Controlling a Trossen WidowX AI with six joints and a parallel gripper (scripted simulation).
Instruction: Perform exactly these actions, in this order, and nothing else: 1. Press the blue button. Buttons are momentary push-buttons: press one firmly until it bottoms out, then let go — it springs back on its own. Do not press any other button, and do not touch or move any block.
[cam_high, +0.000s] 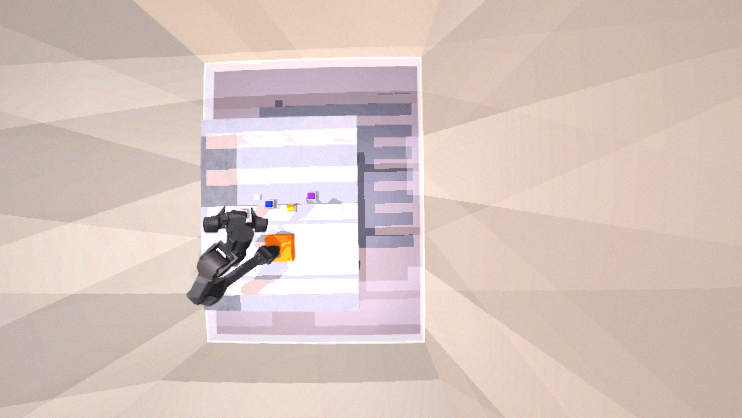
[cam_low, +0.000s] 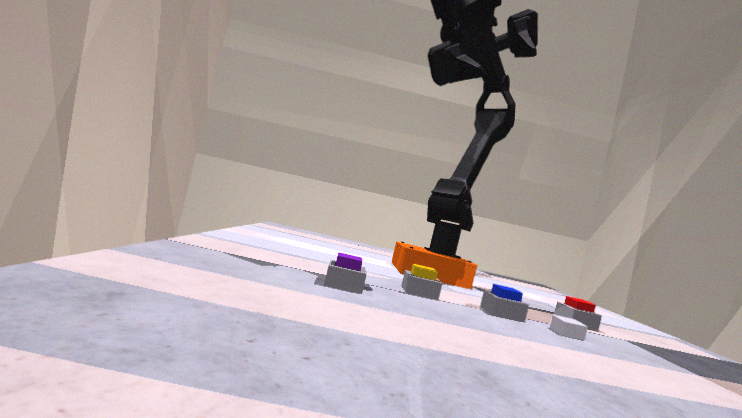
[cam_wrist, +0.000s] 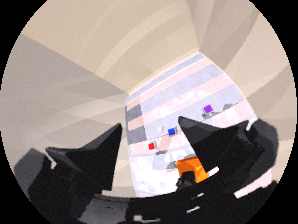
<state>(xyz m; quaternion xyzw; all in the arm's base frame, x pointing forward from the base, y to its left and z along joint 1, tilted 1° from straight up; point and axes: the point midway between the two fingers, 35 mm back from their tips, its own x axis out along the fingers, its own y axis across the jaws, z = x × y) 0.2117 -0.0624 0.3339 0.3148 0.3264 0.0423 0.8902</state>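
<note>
Now: the blue button 330 mm below my gripper tip, 60 mm to the left of it and 20 mm ahead of it. Also, from my gripper tip: purple button: 330 mm below, 170 mm to the right, 50 mm ahead; then yellow button: 330 mm below, 60 mm to the right; then small grey block: 360 mm below, 140 mm to the left, 70 mm ahead.
</note>
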